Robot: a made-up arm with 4 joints.
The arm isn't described. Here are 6 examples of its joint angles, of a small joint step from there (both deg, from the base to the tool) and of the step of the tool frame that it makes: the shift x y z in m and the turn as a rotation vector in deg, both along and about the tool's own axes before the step.
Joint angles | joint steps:
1: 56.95 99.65 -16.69 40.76 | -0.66 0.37 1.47 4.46
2: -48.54 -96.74 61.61 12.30 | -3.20 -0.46 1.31 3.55
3: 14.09 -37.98 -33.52 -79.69 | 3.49 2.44 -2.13 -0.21
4: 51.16 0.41 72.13 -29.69 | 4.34 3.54 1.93 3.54
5: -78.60 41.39 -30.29 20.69 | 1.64 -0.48 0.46 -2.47
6: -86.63 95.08 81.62 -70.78 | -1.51 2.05 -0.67 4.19
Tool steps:
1: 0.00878 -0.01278 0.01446 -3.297 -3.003 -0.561
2: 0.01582 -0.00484 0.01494 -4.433 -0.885 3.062
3: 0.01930 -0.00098 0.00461 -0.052 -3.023 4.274
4: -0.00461 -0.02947 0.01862 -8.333 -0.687 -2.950
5: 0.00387 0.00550 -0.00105 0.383 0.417 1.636
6: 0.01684 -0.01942 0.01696 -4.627 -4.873 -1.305
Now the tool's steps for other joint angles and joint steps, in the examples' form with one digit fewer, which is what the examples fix.
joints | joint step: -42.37 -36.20 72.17 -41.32 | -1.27 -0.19 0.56 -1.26
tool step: -0.0015 0.0060 -0.0039 0.73 1.48 1.75
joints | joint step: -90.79 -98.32 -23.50 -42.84 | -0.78 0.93 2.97 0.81
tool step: -0.0034 -0.0094 0.0053 -2.70 2.29 1.90
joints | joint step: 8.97 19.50 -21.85 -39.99 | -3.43 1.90 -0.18 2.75
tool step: 0.0005 0.0019 -0.0008 1.57 -0.41 0.53
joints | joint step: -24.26 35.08 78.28 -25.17 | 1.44 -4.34 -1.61 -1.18
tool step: -0.0117 0.0104 -0.0098 4.75 3.31 -1.47
